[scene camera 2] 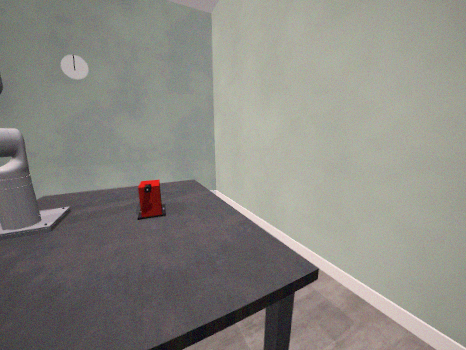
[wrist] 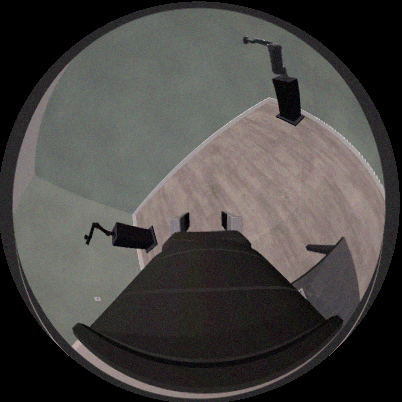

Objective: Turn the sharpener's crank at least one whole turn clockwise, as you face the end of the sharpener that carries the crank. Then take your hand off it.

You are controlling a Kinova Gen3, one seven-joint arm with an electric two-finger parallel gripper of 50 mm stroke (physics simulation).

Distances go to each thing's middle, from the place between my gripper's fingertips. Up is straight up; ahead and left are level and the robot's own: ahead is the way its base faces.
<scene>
Right now the red sharpener (scene camera 2: 156,209) is 970 mm ahead of my hand, 480 mm below it and 150 mm to the right of it.
</scene>
